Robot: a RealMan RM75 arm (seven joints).
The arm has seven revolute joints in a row. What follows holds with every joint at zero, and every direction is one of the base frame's. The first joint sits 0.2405 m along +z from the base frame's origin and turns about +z. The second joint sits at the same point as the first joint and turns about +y. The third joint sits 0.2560 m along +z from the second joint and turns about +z. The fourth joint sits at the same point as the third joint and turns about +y. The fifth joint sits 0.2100 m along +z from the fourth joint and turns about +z. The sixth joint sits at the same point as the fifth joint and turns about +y. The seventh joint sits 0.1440 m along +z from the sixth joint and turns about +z. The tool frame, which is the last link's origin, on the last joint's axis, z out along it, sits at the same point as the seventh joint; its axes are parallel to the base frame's.
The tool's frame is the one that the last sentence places.
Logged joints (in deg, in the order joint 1, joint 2, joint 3, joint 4, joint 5, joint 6, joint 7), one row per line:
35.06, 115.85, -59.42, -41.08, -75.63, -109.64, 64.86
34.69, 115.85, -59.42, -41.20, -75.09, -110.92, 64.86
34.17, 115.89, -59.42, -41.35, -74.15, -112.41, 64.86
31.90, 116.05, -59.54, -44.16, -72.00, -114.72, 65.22
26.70, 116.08, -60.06, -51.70, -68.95, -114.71, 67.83
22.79, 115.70, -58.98, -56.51, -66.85, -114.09, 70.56
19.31, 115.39, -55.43, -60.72, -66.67, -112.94, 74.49
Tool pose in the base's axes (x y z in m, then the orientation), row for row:
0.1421, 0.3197, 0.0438, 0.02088, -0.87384, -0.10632, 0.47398
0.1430, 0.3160, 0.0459, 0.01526, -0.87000, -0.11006, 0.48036
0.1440, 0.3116, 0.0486, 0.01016, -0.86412, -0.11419, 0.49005
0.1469, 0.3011, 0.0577, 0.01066, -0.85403, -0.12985, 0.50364
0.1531, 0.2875, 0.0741, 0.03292, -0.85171, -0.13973, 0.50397
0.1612, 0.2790, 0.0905, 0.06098, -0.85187, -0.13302, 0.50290
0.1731, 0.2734, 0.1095, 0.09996, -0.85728, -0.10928, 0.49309
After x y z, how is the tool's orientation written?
As a quaternion, w x y z.
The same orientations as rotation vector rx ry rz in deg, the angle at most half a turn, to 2 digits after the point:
-155.23, -18.89, 84.20
-155.10, -19.62, 85.64
-154.54, -20.42, 87.64
-152.69, -23.22, 90.05
-150.18, -24.64, 88.86
-147.65, -23.06, 87.17
-145.20, -18.51, 83.52

